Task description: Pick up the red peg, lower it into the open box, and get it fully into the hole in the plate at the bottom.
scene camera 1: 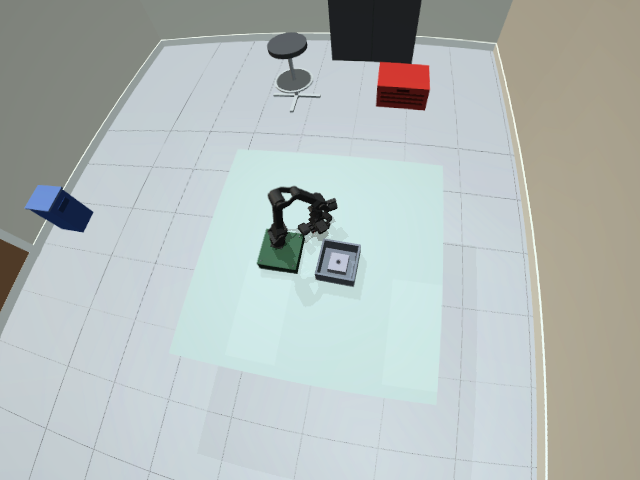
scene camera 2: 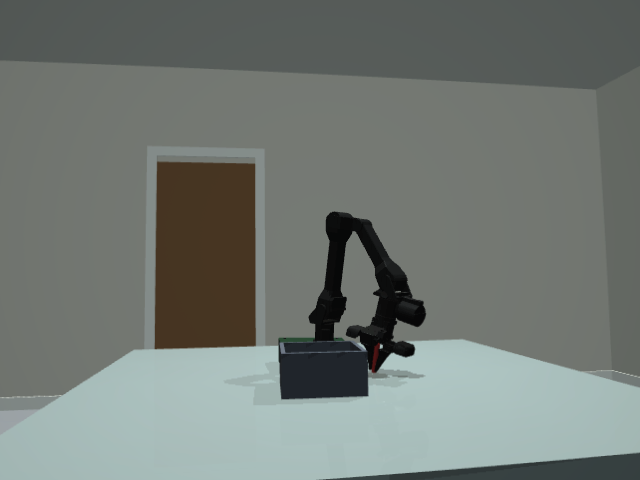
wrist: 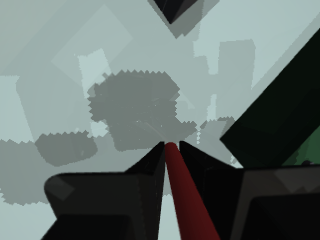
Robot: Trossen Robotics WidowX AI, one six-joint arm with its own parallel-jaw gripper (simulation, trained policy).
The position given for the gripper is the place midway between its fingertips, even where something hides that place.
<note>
In view: the gripper (scene camera 2: 372, 370) and a dark grey box (scene camera 2: 323, 369).
The gripper also shows in the wrist view (wrist: 171, 145).
</note>
